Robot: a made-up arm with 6 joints.
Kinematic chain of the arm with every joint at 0, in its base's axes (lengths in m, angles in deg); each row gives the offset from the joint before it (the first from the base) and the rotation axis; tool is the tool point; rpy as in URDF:
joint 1: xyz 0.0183 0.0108 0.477 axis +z
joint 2: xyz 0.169 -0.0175 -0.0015 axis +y
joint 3: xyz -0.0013 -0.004 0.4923 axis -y
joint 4: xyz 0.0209 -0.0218 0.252 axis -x
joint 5: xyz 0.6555 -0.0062 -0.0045 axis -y
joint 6: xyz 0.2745 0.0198 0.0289 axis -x
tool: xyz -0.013 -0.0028 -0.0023 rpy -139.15 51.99 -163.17
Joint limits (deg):
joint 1: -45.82..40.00
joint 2: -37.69..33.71
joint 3: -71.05..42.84
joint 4: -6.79..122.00
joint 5: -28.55..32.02
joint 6: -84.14..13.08
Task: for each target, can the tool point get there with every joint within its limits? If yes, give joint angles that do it. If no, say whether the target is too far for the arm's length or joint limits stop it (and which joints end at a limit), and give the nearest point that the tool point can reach.
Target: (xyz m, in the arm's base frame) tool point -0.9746 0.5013 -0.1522
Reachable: no: joint limits stop it (at a limit: joint 1, joint 2, joint 3, joint 4, joint 5, joint 6) | nearest point 0.2478 0.3138 -0.0095 | short by 1.245 m
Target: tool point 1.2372 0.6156 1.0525
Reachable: yes | joints 28.29 28.31 22.49 75.25 -5.74 -18.50
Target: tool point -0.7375 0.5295 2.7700
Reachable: no: too far | nearest point -0.3067 0.2338 1.8036 | short by 1.099 m
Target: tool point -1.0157 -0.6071 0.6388
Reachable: no: joint limits stop it (at a limit: joint 1, joint 2, joint 3, joint 5) | nearest point 0.1955 -0.3558 -0.0494 | short by 1.415 m
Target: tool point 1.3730 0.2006 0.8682
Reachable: yes | joints 12.77 28.15 10.62 100.67 -19.90 -75.28
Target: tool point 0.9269 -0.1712 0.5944
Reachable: yes | joints -12.10 -17.44 -55.22 54.47 8.62 -5.63
